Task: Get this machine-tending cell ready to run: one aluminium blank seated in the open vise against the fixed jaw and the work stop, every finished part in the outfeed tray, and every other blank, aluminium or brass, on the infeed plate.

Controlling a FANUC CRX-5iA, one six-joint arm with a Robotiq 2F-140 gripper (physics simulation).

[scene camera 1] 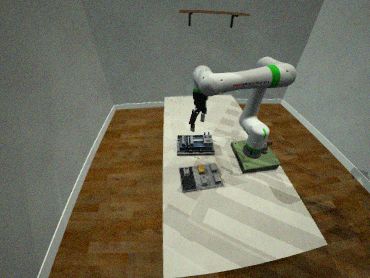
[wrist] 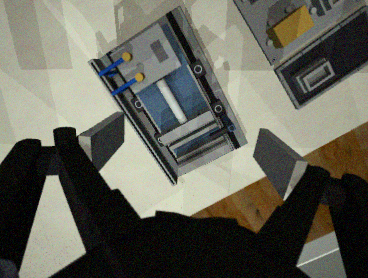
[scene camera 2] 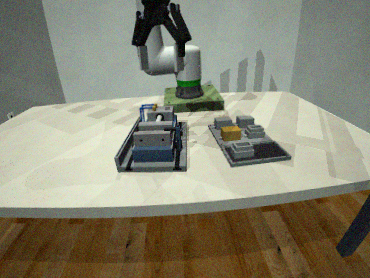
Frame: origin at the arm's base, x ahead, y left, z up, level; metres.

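Seen in the pictures: gripper, fingertip midpoint: [scene camera 1: 197,126] [wrist: 190,135] [scene camera 2: 160,70]; arm's base, origin of the base link: [scene camera 1: 252,151] [scene camera 2: 189,94].
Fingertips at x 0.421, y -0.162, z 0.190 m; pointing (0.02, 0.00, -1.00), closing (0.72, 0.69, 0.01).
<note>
Offsets run from my fingertips to a thing's top centre. "spot": to the spot under its first point. Level surfaces: height alone.
My gripper [scene camera 1: 197,123] [scene camera 2: 162,59] [wrist: 190,135] is open and empty, high above the vise {0.029 m right, 0.004 m back, 0.145 m down} [scene camera 1: 195,150] [scene camera 2: 153,153] [wrist: 194,93]. The vise jaws stand apart, with no block visible between them. The work stop {0.009 m left, 0.074 m ahead, 0.148 m down} [wrist: 220,132] reaches in beside them. On the infeed plate {spot: 0.176 m left, 0.011 m back, 0.236 m down} [wrist: 257,31] are two plain grey blanks {0.222 m left, 0.071 m back, 0.200 m down} [scene camera 1: 214,167] [scene camera 2: 223,122], {0.313 m left, 0.067 m back, 0.200 m down} [scene camera 1: 216,177] [scene camera 2: 245,120], a yellow brass blank {0.217 m left, 0.019 m ahead, 0.200 m down} [scene camera 1: 201,169] [scene camera 2: 231,133] [wrist: 293,26] and a stepped finished part {0.308 m left, 0.023 m ahead, 0.201 m down} [scene camera 1: 204,181] [scene camera 2: 255,131]. Another finished part {0.213 m left, 0.122 m ahead, 0.203 m down} [scene camera 1: 187,171] [scene camera 2: 242,149] [wrist: 316,75] lies in the dark outfeed tray [scene camera 1: 188,184] [scene camera 2: 271,149] [wrist: 345,47].
The arm's green base [scene camera 1: 256,162] [scene camera 2: 212,102] stands behind the vise and plate in the scene camera 2 view. Blue hoses with yellow ends {spot: 0.043 m right, 0.117 m back, 0.136 m down} [wrist: 117,65] stick out at the vise's back end. The tray adjoins the infeed plate, near the edge of the table {0.244 m down} [scene camera 2: 75,185].
</note>
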